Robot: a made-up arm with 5 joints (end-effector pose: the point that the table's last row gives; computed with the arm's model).
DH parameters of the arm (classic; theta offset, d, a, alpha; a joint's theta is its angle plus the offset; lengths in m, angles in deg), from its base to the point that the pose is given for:
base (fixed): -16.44 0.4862 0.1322 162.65
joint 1: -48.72 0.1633 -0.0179 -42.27
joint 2: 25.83 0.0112 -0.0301 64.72
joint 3: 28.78 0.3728 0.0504 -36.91
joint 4: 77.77 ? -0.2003 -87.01
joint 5: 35.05 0 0.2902 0
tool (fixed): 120.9 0.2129 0 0
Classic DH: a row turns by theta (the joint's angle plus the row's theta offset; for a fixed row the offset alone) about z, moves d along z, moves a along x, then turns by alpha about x.
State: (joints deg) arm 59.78 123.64 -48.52 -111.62 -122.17
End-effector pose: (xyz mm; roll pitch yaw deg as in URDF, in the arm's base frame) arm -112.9 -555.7 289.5 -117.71 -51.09 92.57
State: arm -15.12 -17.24 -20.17 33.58 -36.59
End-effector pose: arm -166.3 -166.3 64.5 -91.60 -33.63 105.20
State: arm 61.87 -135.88 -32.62 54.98 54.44
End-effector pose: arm -192.9 255.3 611.2 -17.22 21.66 148.63
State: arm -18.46 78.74 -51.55 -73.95 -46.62
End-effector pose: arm 391.9 -183.0 302.6 -91.66 -3.57 162.58
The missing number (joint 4, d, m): -0.0791
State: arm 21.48 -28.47 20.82 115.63 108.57
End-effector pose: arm 562.2 -221.8 -33.1 -178.91 45.67 -135.03
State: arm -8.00 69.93 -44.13 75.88 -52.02
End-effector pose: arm 450.2 137.7 38.1 126.06 -38.33 140.46
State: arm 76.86 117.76 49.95 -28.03 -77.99
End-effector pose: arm 255.4 -489.2 457.4 84.54 14.38 103.62
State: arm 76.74 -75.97 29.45 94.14 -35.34
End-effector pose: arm 33.7 208.2 -55.8 -136.43 -2.71 -28.39
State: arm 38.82 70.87 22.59 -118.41 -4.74
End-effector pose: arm 86.5 -336.1 336.7 -116.66 8.88 109.56
